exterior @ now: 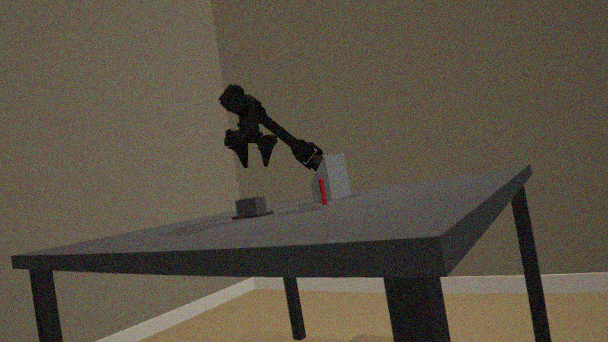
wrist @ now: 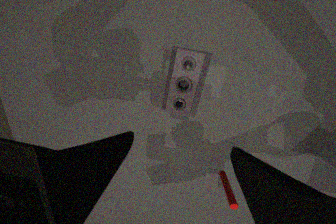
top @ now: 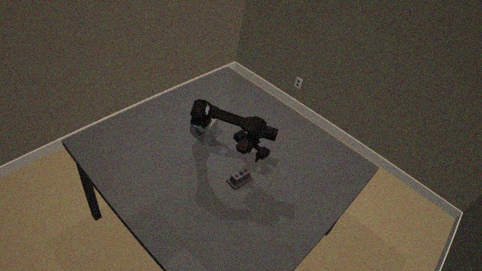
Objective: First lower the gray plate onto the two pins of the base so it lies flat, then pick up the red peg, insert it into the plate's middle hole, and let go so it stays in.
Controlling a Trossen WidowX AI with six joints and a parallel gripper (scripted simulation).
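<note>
Right now the red peg is 14 cm to the left of my gripper tip, 13 cm behind it and 11 cm below it. Also, from my gripper tip: gray plate 10 cm below, 4 cm to the right, 1 cm ahead; then flat base 14 cm below, 4 cm to the right, 1 cm ahead.
</note>
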